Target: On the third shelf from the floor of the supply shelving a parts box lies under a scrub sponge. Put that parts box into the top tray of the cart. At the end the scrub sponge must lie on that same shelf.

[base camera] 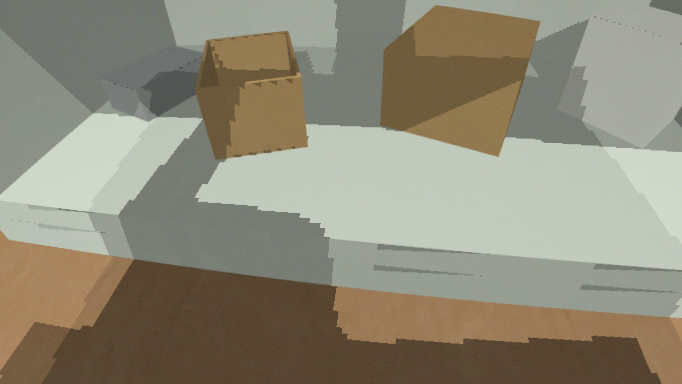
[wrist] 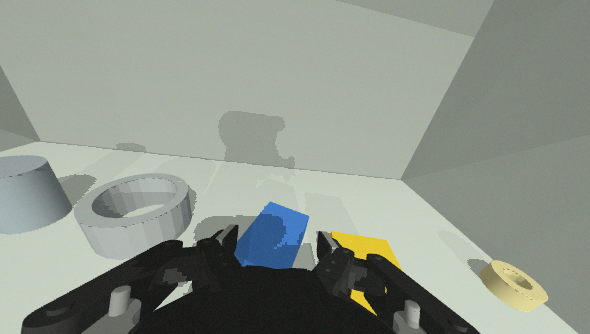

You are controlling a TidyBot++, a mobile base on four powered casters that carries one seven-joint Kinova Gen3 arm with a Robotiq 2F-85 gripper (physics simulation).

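A blue block, taken as the parts box, is on the pale shelf in the wrist view, turned at an angle, its near end hidden by the gripper. A flat-topped yellow block, taken as the scrub sponge, is on the same shelf to its right, behind the right finger and apart from the blue one. My gripper is open and empty; its fingertips stand left and right of the blue box in the picture. Whether they are level with the box I cannot tell. The cart does not show in either view.
A grey ring and a blue-grey cylinder stand left on the shelf; a cream ring lies right near the side wall. On a lower shelf are an open cardboard box, another cardboard box and grey boxes.
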